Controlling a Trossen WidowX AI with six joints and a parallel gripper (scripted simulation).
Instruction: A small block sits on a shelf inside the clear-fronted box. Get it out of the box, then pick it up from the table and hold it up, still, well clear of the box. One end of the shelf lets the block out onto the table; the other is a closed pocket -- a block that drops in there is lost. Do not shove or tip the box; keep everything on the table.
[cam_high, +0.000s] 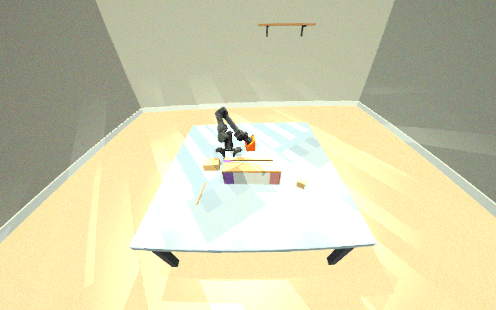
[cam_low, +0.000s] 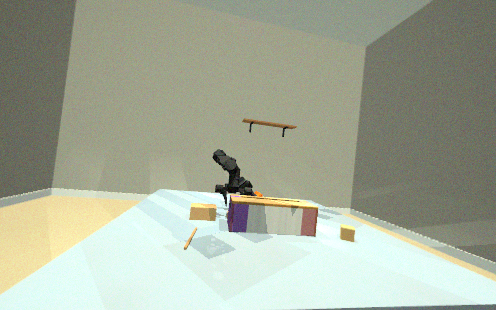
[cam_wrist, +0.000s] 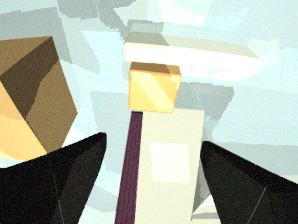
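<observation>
The tan block lies 10 mm behind my gripper tip and 50 mm below it. The rest, counted from my gripper tip: box 80 mm ahead, 160 mm to the left; thin yellow stick 240 mm ahead, 190 mm to the right, 60 mm below.
</observation>
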